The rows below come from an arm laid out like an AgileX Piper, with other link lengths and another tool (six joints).
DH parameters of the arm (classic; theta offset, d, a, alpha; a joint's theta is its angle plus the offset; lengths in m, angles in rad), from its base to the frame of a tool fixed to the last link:
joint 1: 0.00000 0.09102 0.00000 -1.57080
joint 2: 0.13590 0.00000 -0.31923 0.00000
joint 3: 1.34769 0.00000 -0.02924 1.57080
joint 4: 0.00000 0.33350 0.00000 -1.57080
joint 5: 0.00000 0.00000 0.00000 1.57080
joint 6: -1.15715 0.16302 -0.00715 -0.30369
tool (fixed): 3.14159 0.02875 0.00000 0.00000
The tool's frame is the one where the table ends.
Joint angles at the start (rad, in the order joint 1, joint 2, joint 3, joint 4, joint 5, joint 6):
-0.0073 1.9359 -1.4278 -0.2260 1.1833 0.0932
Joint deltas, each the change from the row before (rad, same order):
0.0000 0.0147 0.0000 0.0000 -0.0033 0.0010
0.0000 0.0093 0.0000 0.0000 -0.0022 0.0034
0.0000 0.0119 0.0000 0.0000 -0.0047 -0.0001
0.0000 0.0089 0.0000 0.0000 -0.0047 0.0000
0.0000 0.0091 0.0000 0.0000 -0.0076 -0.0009
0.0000 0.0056 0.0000 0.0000 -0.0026 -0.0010
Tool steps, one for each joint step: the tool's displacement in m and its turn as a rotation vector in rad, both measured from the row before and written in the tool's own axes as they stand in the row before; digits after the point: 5 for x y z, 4 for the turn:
0.00154 0.00184 0.00638 0.0102 -0.0047 -0.0007
0.00101 0.00120 0.00403 0.0064 -0.0021 0.0022
0.00142 0.00179 0.00510 0.0065 -0.0031 -0.0017
0.00117 0.00152 0.00377 0.0038 -0.0018 -0.0014
0.00144 0.00198 0.00374 0.0015 -0.0008 -0.0027
0.00068 0.00087 0.00241 0.0027 -0.0016 -0.0018

